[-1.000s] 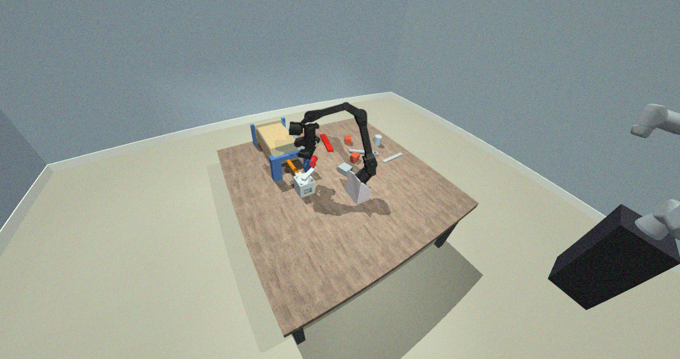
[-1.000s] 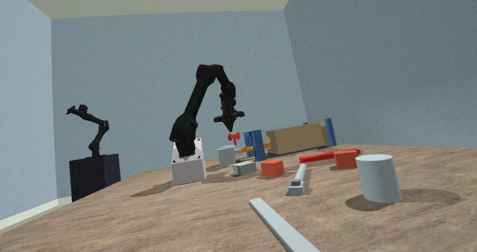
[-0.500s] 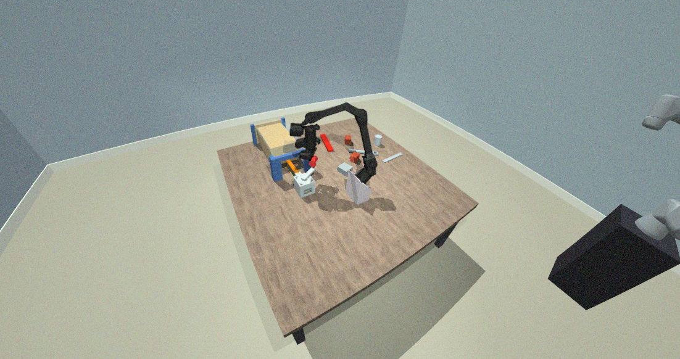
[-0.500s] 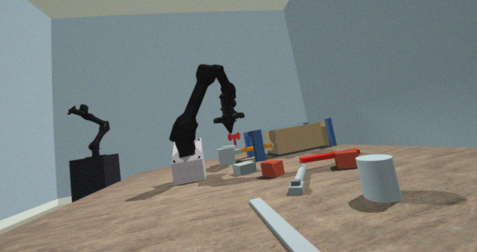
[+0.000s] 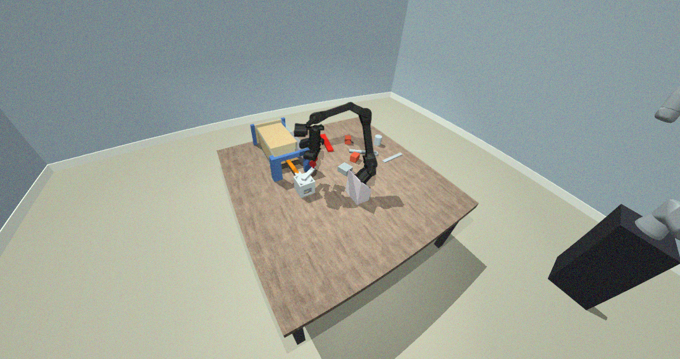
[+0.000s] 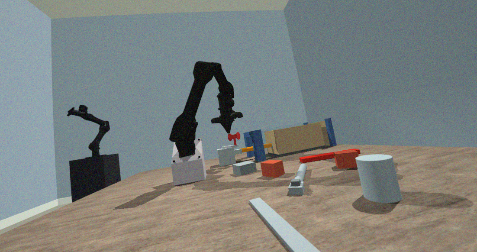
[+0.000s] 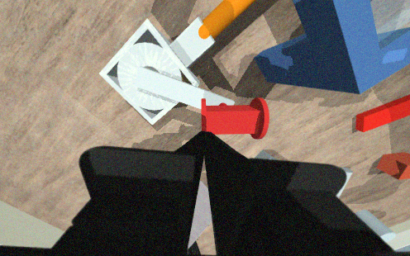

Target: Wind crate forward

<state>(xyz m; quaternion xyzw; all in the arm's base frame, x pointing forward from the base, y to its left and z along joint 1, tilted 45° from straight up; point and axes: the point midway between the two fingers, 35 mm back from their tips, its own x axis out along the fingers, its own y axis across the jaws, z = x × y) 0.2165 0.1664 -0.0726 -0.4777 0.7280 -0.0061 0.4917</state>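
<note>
The red knob lies 20 mm ahead of my gripper tip, 10 mm to the right of it and 40 mm below it. Round my gripper tip: blue steel frame 130 mm ahead, 70 mm to the left, 60 mm below; then winch handle 10 mm ahead, 20 mm to the left, 70 mm below; then grey winch 40 mm behind, 70 mm to the left, 140 mm below.
</note>
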